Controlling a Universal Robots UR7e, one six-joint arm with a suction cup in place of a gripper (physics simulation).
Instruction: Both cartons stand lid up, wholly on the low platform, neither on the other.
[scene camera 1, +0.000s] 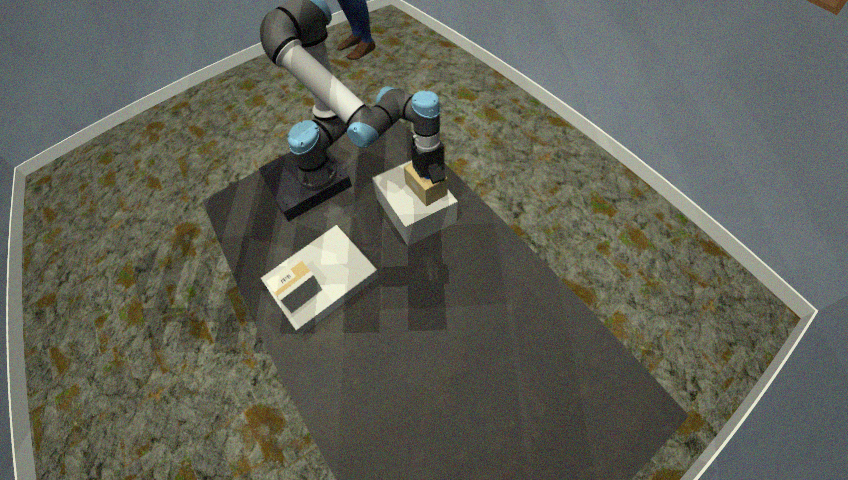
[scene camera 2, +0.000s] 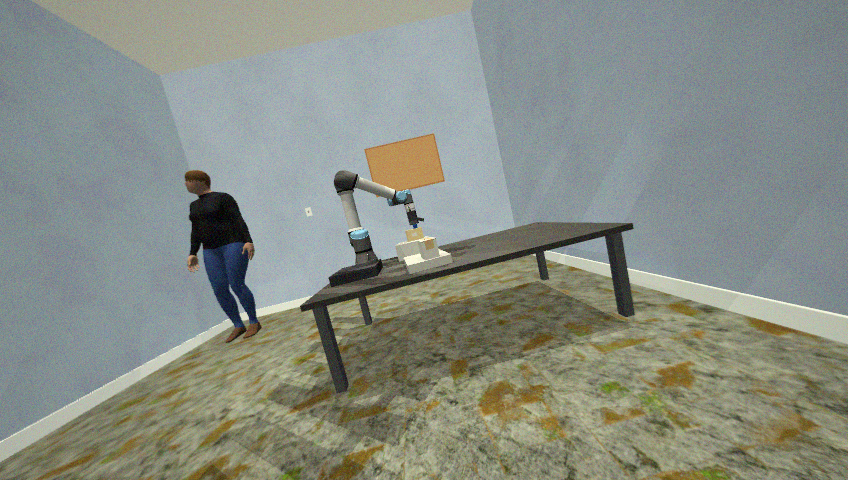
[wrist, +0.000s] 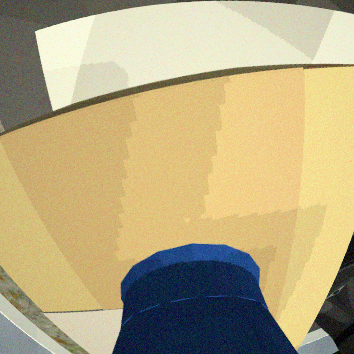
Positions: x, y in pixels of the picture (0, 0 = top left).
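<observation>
I find a low white platform (scene camera 1: 341, 270) at 1.30 m from the lens.
</observation>
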